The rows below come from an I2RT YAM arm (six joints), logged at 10 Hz.
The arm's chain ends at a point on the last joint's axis. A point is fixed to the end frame.
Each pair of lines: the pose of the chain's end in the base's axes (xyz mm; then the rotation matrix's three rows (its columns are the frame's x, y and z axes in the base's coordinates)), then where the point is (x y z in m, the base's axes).
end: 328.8 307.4 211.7; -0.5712 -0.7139 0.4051; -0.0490 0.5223 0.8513; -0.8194 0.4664 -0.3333
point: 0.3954 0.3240 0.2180
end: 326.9 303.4 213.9; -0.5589 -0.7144 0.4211; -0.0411 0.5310 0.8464; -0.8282 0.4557 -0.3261
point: 0.3936 0.3191 0.2212
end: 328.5 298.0 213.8; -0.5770 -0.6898 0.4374; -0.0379 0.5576 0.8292; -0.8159 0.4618 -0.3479
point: 0.3958 0.3119 0.2195
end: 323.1 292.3 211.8; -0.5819 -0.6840 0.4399; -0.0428 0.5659 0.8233; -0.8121 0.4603 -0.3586
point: 0.3905 0.3059 0.2170
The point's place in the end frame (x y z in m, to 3 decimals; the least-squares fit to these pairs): -0.044 -0.036 0.039
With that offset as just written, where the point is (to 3 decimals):
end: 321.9 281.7 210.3; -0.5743 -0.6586 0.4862; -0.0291 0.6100 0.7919; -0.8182 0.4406 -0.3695
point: 0.390 0.292 0.216
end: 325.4 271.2 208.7; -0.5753 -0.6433 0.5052; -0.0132 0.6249 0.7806; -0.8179 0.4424 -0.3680
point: 0.394 0.280 0.214
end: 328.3 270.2 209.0; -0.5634 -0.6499 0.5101; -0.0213 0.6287 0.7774; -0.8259 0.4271 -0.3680
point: 0.396 0.279 0.216
